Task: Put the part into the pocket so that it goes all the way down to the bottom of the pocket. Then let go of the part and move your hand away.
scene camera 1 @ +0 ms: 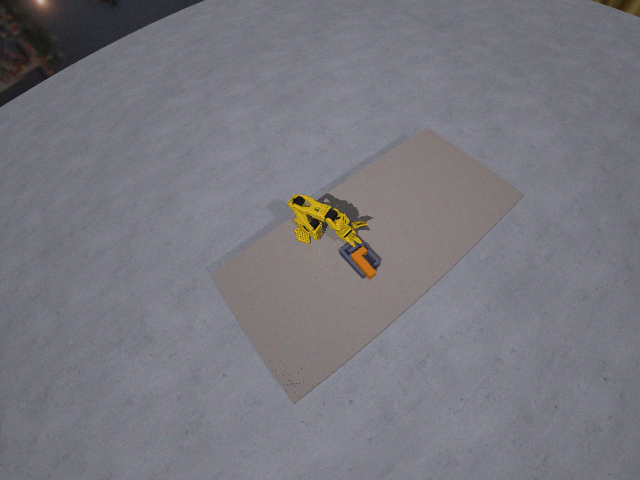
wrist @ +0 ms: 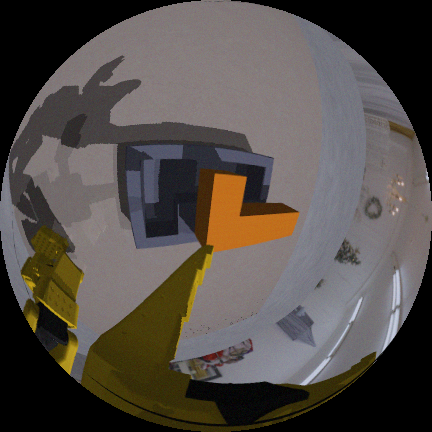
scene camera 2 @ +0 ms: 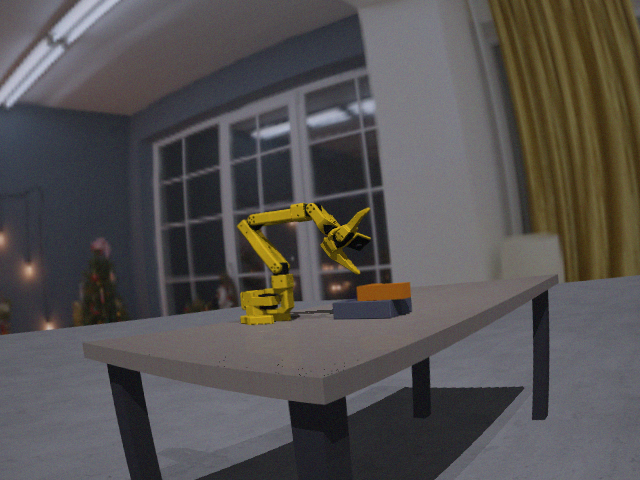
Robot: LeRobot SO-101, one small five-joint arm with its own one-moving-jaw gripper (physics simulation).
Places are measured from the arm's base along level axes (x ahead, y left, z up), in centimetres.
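Pixels of known places: hand, tool point: (scene camera 1: 354, 245) (wrist: 212, 254) (scene camera 2: 358, 271); arm's base, link origin: (scene camera 1: 311, 235) (wrist: 64, 257) (scene camera 2: 273, 321).
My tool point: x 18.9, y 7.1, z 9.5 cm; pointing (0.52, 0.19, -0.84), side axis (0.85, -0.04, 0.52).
Note:
Ahead of a thing's pixels: the offset from my tool point to its top centre. Level surfaces: height alone.
The orange L-shaped part @[dx +6.4, dy +0.3, dz -2.9 cm] (scene camera 1: 364, 265) (scene camera 2: 383, 291) (wrist: 225, 230) rests on top of the blue-grey pocket block @[dx +2.1, dy +0.9, dz -5.9 cm] (scene camera 1: 352, 265) (scene camera 2: 361, 310) (wrist: 132, 200), raised above its rim. It covers one side of the block, and one leg reaches out over a wall. Part of the cavity shows uncovered beside it. How its underside rests is hidden. My gripper (scene camera 1: 361, 234) (scene camera 2: 363, 240) (wrist: 292, 301) is wide open and empty. In the scene camera 2 view it hangs above the block, with a visible gap between the lower jaw and the part.
The block stands on the tabletop @[dz -9.5 cm] (scene camera 1: 439, 206) (scene camera 2: 206, 346), in front of the yellow arm's base (scene camera 1: 303, 236) (scene camera 2: 257, 312). The arm's shadow falls on the table beside the block. The table's long edge lies beyond the block.

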